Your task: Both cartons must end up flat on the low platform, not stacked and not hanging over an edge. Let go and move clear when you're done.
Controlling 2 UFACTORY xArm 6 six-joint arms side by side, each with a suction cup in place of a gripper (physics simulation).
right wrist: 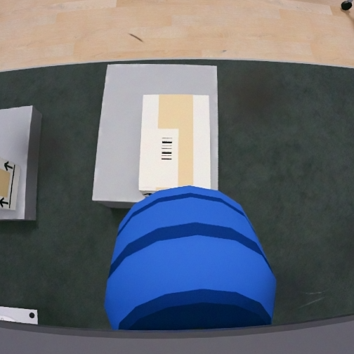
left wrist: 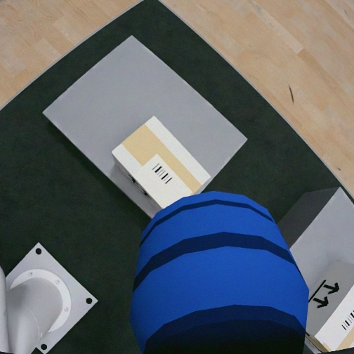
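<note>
The low platform [left wrist: 100, 90] [right wrist: 15, 125] bears a white-and-tan carton [left wrist: 142, 145] [right wrist: 5, 185], lying flat near one edge. In the right wrist view a strip of platform shows beyond it; in the left wrist view its end is partly hidden. The second carton [left wrist: 345, 277] [right wrist: 185, 120] lies flat on the taller grey block [left wrist: 325, 225] [right wrist: 120, 100]. My left blue suction cup [left wrist: 220, 210] is open, hanging beside the first carton's end. My right blue suction cup [right wrist: 192, 205] is open, at the near end of the second carton. Both cup faces are hidden.
A white arm base plate [left wrist: 80, 297] [right wrist: 20, 315] stands on the dark green mat [left wrist: 50, 190] [right wrist: 280, 150]. A strip of mat separates the platform from the taller block. Wooden floor [left wrist: 250, 60] [right wrist: 175, 30] lies beyond the curved mat edge.
</note>
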